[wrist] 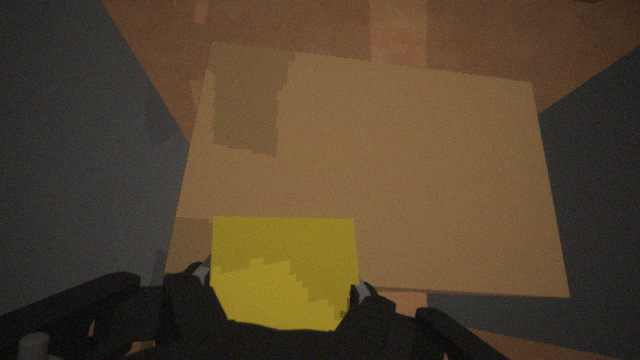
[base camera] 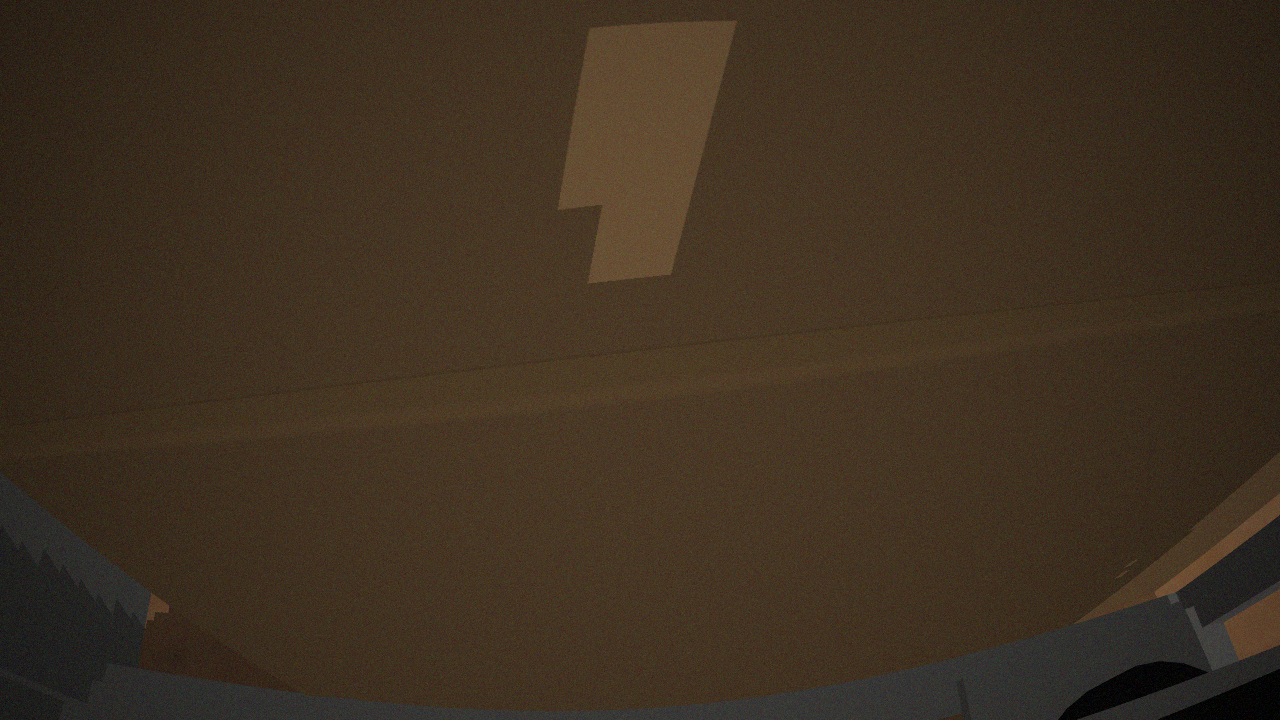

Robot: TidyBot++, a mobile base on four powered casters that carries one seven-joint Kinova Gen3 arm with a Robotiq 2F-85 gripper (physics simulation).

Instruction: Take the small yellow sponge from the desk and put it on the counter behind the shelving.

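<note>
My gripper is shut on the small yellow sponge at the lower middle of the wrist view. One finger is on each side of the sponge, and part of it is in shadow. The sponge hangs above or in front of a flat light-brown board; the height between them is unclear. The gripper and the sponge do not show in the base view. The counter and the desk cannot be made out in either view.
Dark grey panels stand left and right of the board. Reddish-brown floor shows beyond it. In the base view, a broad brown surface with a lit patch fills most of the picture, with grey parts along the bottom.
</note>
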